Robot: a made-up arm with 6 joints. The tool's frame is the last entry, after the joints. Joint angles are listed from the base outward. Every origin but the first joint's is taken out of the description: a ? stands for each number. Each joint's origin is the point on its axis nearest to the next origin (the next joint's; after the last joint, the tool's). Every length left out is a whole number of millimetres.
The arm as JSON. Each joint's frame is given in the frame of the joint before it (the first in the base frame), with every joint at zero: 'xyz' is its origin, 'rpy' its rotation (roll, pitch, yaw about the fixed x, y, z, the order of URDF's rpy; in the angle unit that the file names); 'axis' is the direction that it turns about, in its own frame. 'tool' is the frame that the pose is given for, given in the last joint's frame.
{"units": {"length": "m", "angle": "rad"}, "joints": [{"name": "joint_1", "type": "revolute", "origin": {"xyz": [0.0, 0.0, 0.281], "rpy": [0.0, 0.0, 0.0]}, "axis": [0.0, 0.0, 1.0]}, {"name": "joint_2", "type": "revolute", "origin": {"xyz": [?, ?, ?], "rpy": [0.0, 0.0, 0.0]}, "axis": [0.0, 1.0, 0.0]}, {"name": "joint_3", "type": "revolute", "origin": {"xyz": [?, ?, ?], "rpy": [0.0, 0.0, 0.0]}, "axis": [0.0, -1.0, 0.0]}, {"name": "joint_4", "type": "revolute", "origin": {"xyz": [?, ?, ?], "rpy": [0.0, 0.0, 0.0]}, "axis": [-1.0, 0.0, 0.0]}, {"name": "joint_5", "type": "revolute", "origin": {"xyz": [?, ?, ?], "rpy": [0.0, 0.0, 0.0]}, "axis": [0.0, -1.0, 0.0]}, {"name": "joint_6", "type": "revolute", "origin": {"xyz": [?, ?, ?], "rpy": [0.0, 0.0, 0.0]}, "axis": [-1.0, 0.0, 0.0]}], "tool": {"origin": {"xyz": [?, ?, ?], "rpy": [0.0, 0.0, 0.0]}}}
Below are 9 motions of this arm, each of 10 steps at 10 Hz.
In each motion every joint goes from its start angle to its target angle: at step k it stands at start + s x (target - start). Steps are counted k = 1, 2, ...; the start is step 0. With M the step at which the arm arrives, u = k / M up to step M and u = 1 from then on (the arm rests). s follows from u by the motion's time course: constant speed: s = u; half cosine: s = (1 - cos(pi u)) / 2; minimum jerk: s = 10 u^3 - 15 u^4 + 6 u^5.
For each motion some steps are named. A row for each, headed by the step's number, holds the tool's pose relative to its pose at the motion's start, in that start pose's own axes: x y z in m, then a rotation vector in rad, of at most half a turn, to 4 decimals.
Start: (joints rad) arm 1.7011 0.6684 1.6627 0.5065 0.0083 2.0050
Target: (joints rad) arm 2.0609 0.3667 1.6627 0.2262 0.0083 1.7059
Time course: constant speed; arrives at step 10
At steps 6, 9, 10:
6: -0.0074 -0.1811 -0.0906 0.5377 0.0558 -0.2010
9: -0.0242 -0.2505 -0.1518 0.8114 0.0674 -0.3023
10: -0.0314 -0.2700 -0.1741 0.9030 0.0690 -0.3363

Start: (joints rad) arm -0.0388 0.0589 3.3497 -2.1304 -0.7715 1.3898
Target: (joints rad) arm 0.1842 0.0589 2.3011 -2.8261 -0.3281 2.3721
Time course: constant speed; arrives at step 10
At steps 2, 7, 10:
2: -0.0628 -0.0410 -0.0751 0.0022 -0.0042 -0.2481
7: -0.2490 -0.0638 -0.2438 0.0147 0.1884 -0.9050
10: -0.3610 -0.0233 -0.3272 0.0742 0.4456 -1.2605

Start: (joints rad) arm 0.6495 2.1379 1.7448 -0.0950 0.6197 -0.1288
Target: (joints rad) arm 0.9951 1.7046 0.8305 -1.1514 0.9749 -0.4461
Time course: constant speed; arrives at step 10
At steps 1, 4, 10:
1: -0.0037 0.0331 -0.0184 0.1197 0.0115 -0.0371
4: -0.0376 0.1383 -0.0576 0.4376 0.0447 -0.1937
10: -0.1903 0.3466 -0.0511 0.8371 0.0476 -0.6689

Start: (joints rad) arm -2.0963 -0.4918 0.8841 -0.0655 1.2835 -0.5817
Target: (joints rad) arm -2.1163 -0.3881 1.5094 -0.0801 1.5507 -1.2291
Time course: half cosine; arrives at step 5
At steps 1, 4, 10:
1: 0.0223 0.0032 0.0015 0.0645 -0.0608 0.0443
4: 0.1862 0.0595 0.0540 0.5941 -0.4553 0.5621
10: 0.2017 0.0692 0.0644 0.6515 -0.4857 0.6387

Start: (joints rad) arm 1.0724 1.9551 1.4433 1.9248 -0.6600 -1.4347
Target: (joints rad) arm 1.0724 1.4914 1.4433 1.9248 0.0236 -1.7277
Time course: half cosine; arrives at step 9
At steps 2, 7, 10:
2: 0.0041 -0.0313 0.0538 0.0638 -0.0484 0.0558
7: -0.0368 -0.2745 0.3772 0.3871 -0.3677 0.4543
10: -0.0532 -0.3163 0.4205 0.4196 -0.4148 0.5199

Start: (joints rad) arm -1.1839 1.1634 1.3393 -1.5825 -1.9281 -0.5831
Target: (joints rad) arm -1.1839 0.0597 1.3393 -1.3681 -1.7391 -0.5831
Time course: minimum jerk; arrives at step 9
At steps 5, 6, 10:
5: 0.0856 0.4403 -0.5849 -0.5993 -0.2950 -0.1840
6: 0.1416 0.4896 -0.8050 -0.7933 -0.3874 -0.2185
10: 0.2164 0.4891 -1.0553 -1.0160 -0.4894 -0.2438

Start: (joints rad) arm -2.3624 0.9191 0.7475 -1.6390 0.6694 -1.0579
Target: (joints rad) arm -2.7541 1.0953 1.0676 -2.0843 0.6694 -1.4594
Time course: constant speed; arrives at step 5
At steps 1, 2, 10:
1: 0.0559 0.0417 0.0161 0.1828 -0.0635 0.0504
2: 0.1087 0.0883 0.0354 0.3675 -0.1159 0.1062
10: 0.2423 0.2545 0.1112 0.9273 -0.2035 0.2964

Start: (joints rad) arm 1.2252 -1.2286 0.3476 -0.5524 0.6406 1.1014
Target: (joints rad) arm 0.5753 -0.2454 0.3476 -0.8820 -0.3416 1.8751
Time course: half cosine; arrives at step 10
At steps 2, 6, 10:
2: -0.0094 0.0719 -0.0499 -0.1286 0.0960 0.1446
6: -0.1514 0.2744 -0.4487 -0.8116 0.6502 0.9521
10: -0.2703 0.1844 -0.7003 -1.0323 1.0280 1.4027

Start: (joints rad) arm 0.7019 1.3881 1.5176 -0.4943 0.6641 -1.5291
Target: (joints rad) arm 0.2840 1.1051 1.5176 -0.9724 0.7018 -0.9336
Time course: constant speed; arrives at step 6
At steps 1, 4, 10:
1: 0.0404 0.0643 0.0452 -0.0668 -0.0776 0.0752
4: 0.1297 0.2787 0.1640 -0.2573 -0.3135 0.2740
10: 0.1629 0.4345 0.2239 -0.3726 -0.4700 0.3848

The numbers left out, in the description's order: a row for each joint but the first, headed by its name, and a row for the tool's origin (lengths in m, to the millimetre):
joint_2: 0.0 0.0 0.0
joint_3: 0.0 0.0 0.602
joint_4: 0.54 0.0 0.0
joint_5: 0.0 -0.107 0.0
joint_6: 0.0 0.0 0.0
tool: 0.0 0.0 0.0

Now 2 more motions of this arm.
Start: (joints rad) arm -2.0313 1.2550 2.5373 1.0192 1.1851 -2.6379
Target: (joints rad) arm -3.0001 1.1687 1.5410 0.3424 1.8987 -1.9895
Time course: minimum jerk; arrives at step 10
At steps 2, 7, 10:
2: -0.0424 -0.0108 0.0201 -0.0100 0.0113 -0.0232
7: -0.6716 0.2774 0.2294 -0.4531 -0.1031 -0.2782
10: -0.7652 0.4341 0.2351 -0.6451 -0.1422 -0.3346

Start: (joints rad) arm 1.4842 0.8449 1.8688 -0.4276 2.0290 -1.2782
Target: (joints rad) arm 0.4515 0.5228 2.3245 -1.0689 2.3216 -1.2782
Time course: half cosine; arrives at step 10
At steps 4, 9, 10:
4: 0.2859 -0.1337 0.0390 0.0642 -0.0314 0.4100
9: 0.6884 -0.1282 -0.1745 0.5145 -0.1004 0.8910
10: 0.6964 -0.1228 -0.1875 0.5376 -0.1027 0.8994

